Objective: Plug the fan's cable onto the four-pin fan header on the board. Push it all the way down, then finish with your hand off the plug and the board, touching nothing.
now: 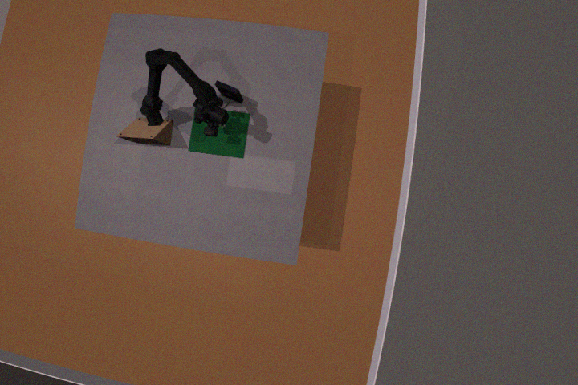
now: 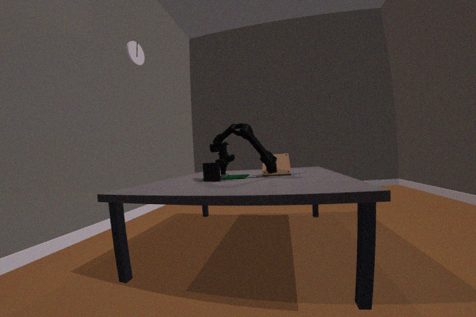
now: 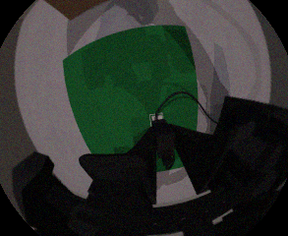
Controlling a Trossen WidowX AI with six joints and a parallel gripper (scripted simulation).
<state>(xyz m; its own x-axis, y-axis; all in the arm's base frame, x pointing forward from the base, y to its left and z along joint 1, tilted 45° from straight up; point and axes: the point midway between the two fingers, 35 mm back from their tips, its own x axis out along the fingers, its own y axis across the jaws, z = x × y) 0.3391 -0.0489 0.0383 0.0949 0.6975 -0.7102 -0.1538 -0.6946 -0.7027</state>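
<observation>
The fan header is 1 cm ahead of my gripper tip and 4 cm below it. The rest, counted from my gripper tip: fan plug: 1 cm ahead, 1 cm above; black fan: 6 cm ahead, 14 cm to the left, 2 cm above; green board: 1 cm behind, 4 cm to the right, 5 cm below.
</observation>
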